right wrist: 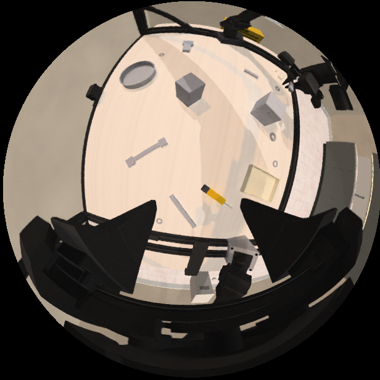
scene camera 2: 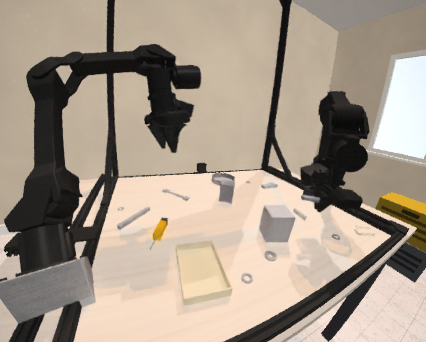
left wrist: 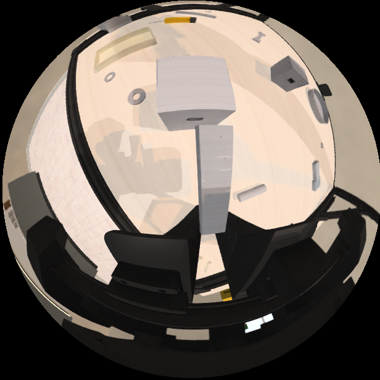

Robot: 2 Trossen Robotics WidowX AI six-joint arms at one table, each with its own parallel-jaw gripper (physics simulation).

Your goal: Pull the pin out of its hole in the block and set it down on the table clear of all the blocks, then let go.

Path:
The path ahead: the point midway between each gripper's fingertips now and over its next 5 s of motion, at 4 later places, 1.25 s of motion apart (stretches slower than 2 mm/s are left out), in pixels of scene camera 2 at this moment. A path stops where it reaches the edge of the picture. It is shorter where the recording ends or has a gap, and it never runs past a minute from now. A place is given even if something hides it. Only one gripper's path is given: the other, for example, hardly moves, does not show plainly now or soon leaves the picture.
My left gripper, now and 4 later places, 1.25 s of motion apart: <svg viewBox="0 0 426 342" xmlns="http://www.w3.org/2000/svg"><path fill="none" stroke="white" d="M317 210L269 202L254 199L249 203L242 211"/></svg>

